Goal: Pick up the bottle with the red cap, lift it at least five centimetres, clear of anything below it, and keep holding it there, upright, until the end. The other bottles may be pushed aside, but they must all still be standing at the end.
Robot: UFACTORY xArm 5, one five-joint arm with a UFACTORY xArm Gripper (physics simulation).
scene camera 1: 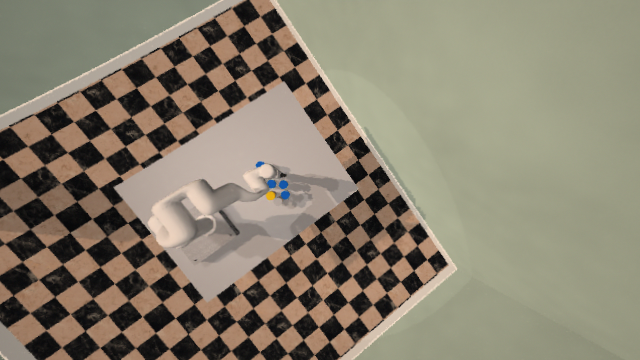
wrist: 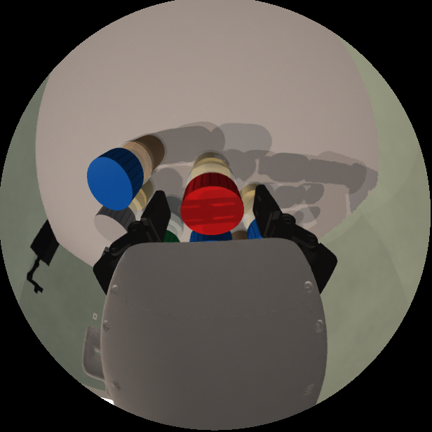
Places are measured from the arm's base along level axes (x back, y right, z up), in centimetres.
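Where they show: arm's base, link origin: [scene camera 1: 206, 224].
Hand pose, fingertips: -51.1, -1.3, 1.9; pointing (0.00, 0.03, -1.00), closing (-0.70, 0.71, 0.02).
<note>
Things, the pixels of their top centre, and the offset from my fingertips, as dx, dy, dz.
- blue-capped bottle, top centre: [scene camera 1: 260, 165] +3.5, -8.8, +1.9
- yellow cap, top centre: [scene camera 1: 270, 195] +9.6, +10.0, +1.9
The red-capped bottle [wrist: 212, 210] stands upright on the table in the wrist view, its cap between the two open fingers with a gap on each side. It does not show in the scene view, where the arm covers that spot. My gripper [wrist: 210, 199] is open and empty, pointing down, with the fingertips at about the height of the cap, though the exact height is hard to tell. In the scene view the gripper's body hides most of the fingers; a dark part shows at its right side.
A blue-capped bottle [wrist: 115, 179] [scene camera 1: 260, 164] and a grey-capped bottle [wrist: 114, 222] stand left of the left finger. A green cap [wrist: 171, 236] and blue caps [wrist: 210, 236] [wrist: 254, 229] show close by the palm. A yellow cap [scene camera 1: 271, 195] stands among blue caps in the scene view.
</note>
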